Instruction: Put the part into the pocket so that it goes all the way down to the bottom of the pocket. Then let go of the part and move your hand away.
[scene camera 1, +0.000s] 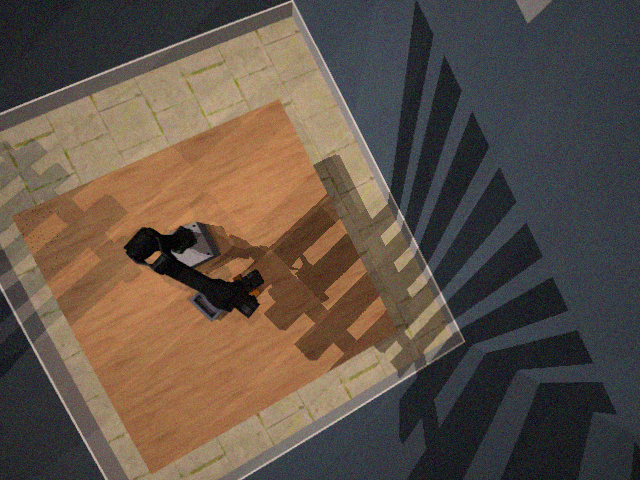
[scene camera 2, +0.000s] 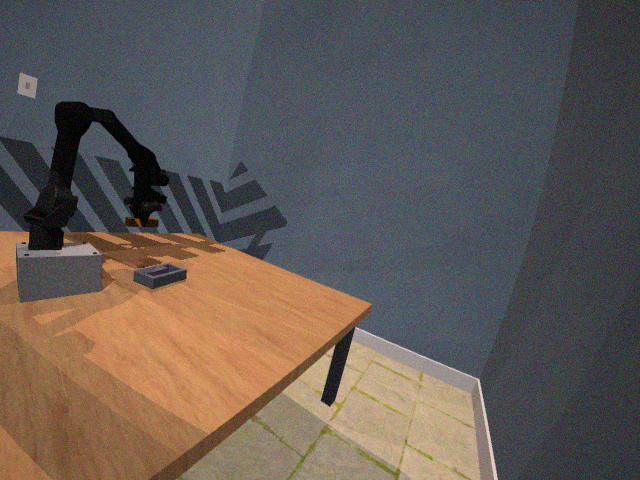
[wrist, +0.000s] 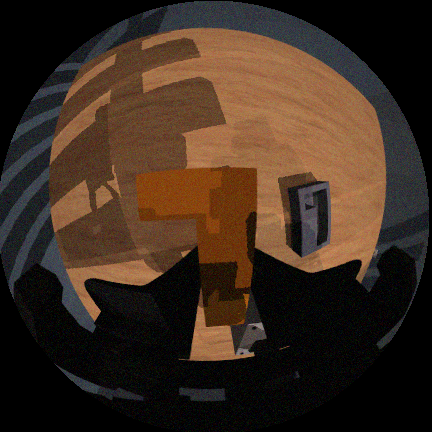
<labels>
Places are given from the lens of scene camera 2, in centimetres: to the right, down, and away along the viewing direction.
gripper (scene camera 2: 141, 226): -69, -5, 81
pocket block (scene camera 2: 153, 277): -52, 12, 65
</labels>
